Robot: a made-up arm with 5 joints.
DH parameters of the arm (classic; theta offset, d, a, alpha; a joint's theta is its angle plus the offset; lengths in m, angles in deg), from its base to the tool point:
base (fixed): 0 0 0.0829 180
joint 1: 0 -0.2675 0.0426 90
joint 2: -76 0 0.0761 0
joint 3: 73.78 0 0.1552 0
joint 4: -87.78 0.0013 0 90
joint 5: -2.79 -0.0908 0 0
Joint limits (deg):
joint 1: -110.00..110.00
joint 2: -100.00..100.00
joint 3: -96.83..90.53
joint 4: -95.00..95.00
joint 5: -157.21..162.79
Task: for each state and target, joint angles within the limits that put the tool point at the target. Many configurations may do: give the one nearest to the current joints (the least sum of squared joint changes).
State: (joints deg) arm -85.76 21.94 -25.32 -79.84 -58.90
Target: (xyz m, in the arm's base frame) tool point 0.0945 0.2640 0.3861
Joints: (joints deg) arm -87.20 28.33 -16.18 -91.01 -58.90
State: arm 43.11 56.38 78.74 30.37 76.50
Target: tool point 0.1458 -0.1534 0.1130
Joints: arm 68.15 13.74 46.17 27.04 76.50
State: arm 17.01 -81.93 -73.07 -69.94 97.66
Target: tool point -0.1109 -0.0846 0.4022
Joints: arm -23.94 -67.93 -62.46 -65.16 97.66
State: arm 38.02 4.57 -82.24 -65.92 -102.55
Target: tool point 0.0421 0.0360 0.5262
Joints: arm 40.05 -6.45 -89.15 -65.44 -102.55
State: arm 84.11 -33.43 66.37 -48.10 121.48
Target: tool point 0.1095 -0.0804 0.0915
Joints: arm 72.57 15.39 83.24 -22.71 121.48
